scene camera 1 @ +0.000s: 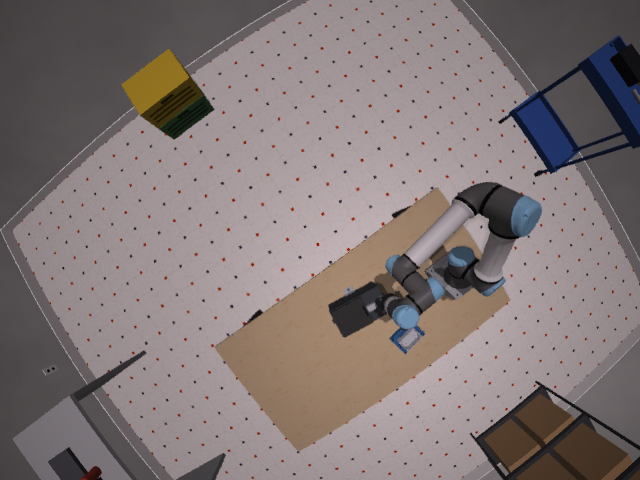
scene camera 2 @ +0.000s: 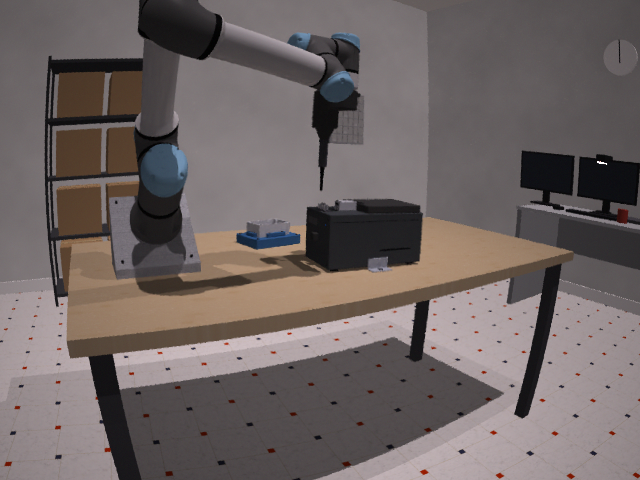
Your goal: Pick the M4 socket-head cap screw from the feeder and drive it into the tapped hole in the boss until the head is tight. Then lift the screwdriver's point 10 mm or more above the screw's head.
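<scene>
A screw feeder [scene camera 2: 340, 245] stands in the robot's scene, and scene camera 1 has the feeder [scene camera 1: 368, 295] in its picture as well.
</scene>
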